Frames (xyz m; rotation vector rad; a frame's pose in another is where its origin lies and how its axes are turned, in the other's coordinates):
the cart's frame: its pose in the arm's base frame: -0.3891 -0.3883 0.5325 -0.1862 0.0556 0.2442
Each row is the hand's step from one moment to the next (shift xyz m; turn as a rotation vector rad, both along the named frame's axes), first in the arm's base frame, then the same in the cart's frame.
Working: the arm's base frame: its pose in the cart's frame: 0.5094 0.3686 -0.4363 0.1862 -0.0556 -0.2442

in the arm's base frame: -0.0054 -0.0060 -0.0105 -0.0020 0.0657 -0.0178
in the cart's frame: -0.0058 -0.0025 -0.0116 0.0149 0.0663 -0.0051
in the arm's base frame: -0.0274 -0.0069 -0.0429 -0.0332 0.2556 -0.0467
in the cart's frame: -0.0249 0.0077 -0.0443 0.0315 0.2600 0.0017
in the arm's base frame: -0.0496 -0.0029 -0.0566 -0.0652 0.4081 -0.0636
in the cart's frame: -0.0444 0.0194 -0.0577 0.0377 0.4162 0.0130
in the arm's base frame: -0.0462 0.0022 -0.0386 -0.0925 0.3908 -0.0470
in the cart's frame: -0.0413 0.0202 -0.0389 0.0059 0.4035 0.0251
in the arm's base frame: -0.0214 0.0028 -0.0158 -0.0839 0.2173 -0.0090
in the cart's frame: -0.0189 0.0107 -0.0157 -0.0295 0.2293 0.0297
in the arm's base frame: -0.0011 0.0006 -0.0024 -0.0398 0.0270 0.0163
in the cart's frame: -0.0007 0.0013 -0.0023 -0.0335 0.0326 0.0198
